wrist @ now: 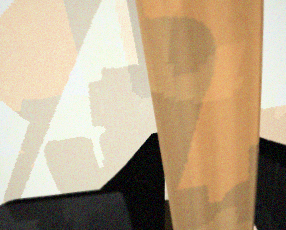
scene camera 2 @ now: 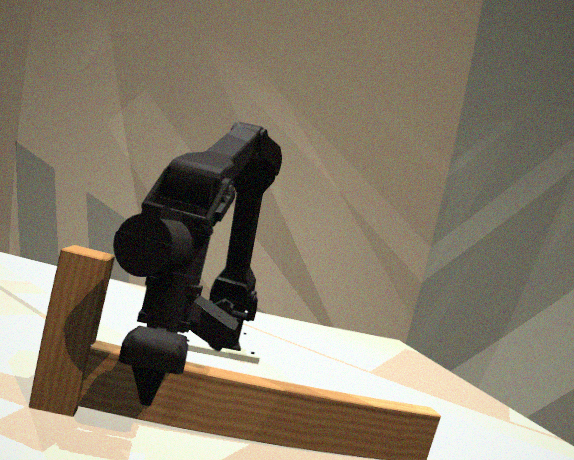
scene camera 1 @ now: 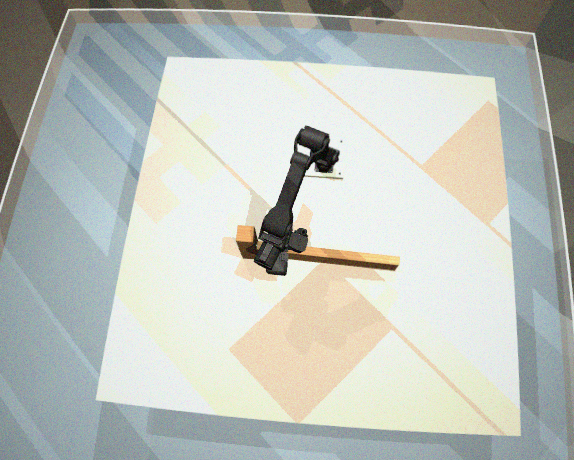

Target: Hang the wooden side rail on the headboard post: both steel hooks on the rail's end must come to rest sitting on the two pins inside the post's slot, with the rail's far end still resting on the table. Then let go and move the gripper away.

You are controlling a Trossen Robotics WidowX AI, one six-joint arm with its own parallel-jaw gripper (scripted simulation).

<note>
In view: my gripper (scene camera 2: pixel 147 398) and a wooden side rail (scene camera 2: pixel 206 399).
The wooden side rail shows as well in the wrist view (wrist: pixel 205 71) and in scene camera 1 (scene camera 1: pixel 312 254). My gripper also shows in the wrist view (wrist: pixel 184 135) and in scene camera 1 (scene camera 1: pixel 280 252).
</note>
